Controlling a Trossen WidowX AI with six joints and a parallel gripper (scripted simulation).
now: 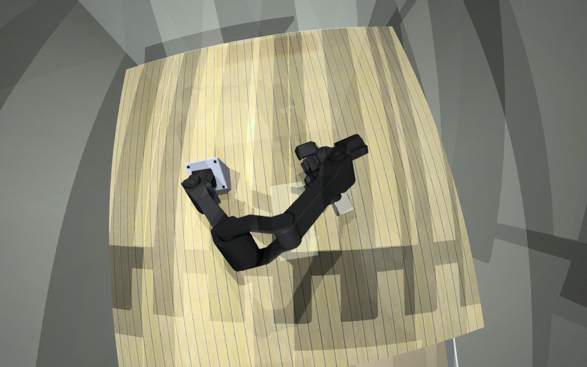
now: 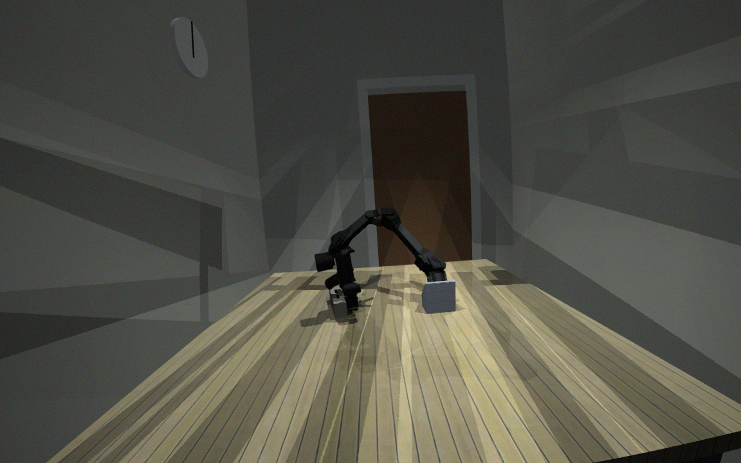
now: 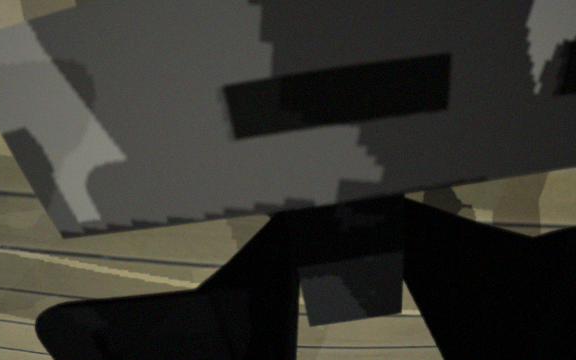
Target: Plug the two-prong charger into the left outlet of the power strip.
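The two-prong charger is 2 cm ahead of my gripper tip and 1 cm above it.
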